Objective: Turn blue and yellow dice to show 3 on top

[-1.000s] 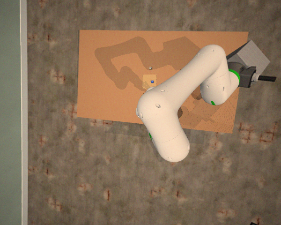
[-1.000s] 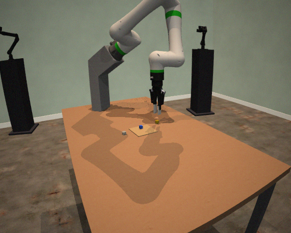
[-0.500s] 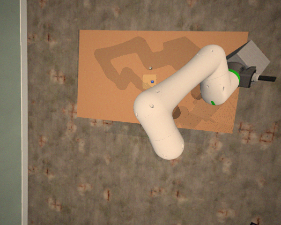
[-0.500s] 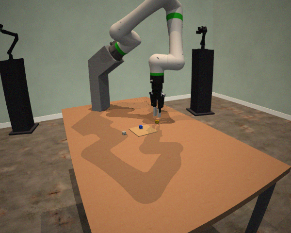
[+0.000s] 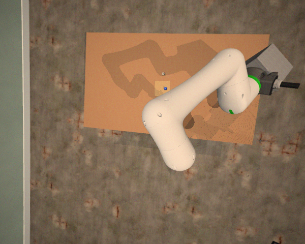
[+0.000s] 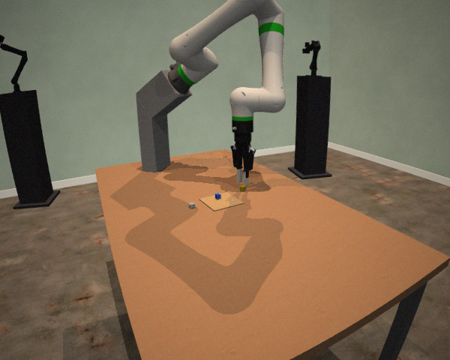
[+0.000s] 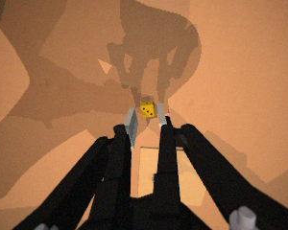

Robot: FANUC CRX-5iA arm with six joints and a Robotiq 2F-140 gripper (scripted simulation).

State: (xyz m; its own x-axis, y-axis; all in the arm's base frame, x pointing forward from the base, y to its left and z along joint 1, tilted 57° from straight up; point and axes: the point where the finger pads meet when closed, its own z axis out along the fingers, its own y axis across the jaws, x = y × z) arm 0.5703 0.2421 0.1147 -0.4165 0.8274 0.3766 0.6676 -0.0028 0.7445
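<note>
Now: hand 60 mm above the yellow die. Also, from my hand: blue die (80 mm ahead, 130 mm to the right, 50 mm below); then white die (140 mm ahead, 250 mm to the right, 60 mm below); then tan mat (110 mm ahead, 120 mm to the right, 60 mm below).
</note>
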